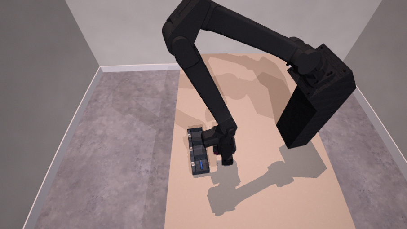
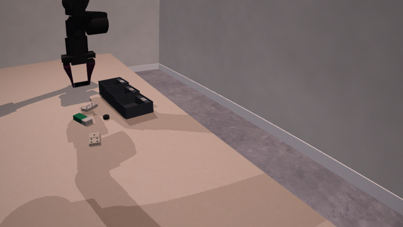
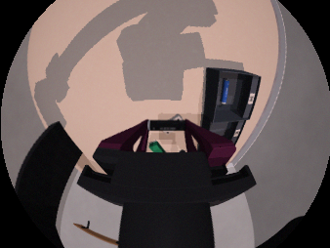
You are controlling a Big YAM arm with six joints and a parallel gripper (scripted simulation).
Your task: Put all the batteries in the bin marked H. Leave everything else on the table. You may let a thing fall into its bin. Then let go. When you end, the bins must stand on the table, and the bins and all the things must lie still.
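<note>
Now: the black battery right at my hand. From my hand the other things lie so: blue battery 11 cm ahead, 6 cm below, 2 cm to the left; then three joined black bins 12 cm ahead, 6 cm to the right, 5 cm below; then green-and-white eraser 14 cm to the right, 6 cm below, 3 cm behind.
</note>
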